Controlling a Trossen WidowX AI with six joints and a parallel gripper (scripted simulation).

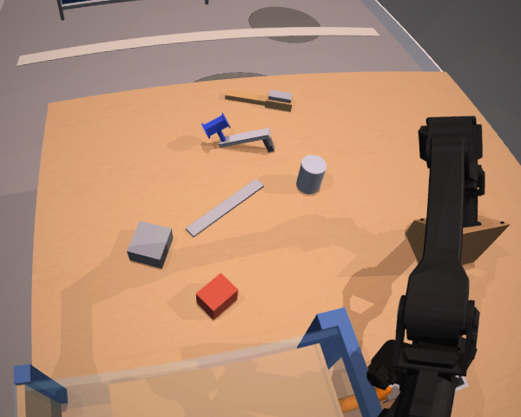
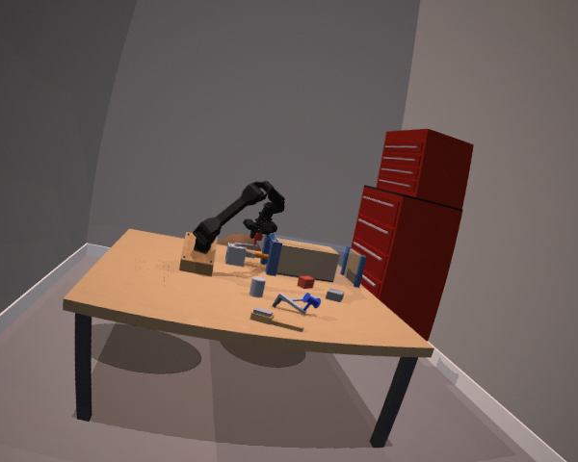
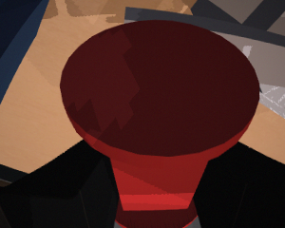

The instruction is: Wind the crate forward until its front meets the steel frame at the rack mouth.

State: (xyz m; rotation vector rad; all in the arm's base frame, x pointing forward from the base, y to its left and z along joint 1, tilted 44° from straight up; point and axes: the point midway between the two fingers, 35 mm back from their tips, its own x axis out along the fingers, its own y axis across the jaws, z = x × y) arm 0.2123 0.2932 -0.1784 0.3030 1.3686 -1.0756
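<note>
The red-gripped winch handle is 20 mm behind my gripper tip, 30 mm to the right of it and 20 mm below it. From my gripper tip the other things lie so: blue steel frame (90 mm ahead, 40 mm to the right, 20 mm below); then red knob (10 mm ahead, 10 mm to the right); then grey winch (90 mm behind, 80 mm to the right, 100 mm below).
</note>
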